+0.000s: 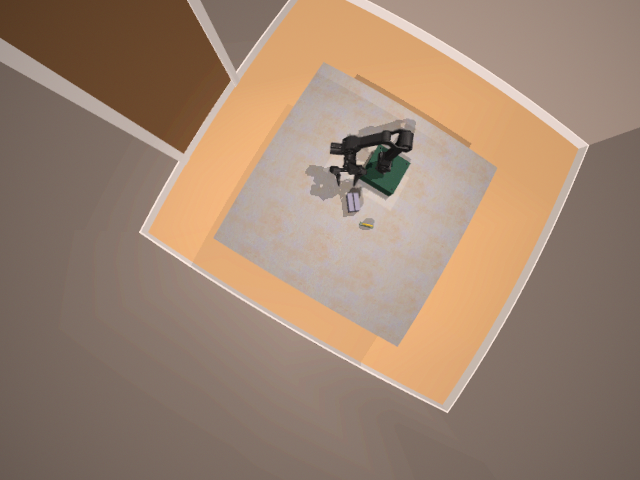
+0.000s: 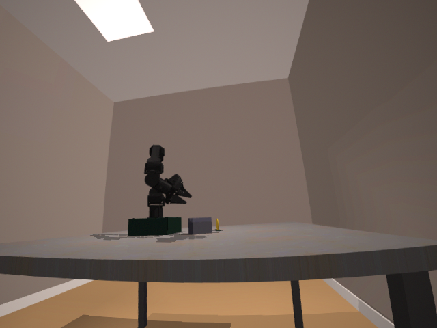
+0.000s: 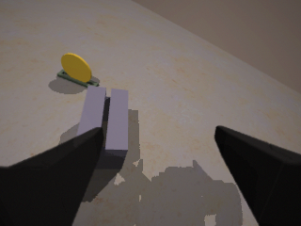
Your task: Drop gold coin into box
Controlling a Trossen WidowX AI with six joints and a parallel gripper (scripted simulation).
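My gripper tip is now 22 cm to the right of the gold coin, 13 cm above it and 9 cm short of it.
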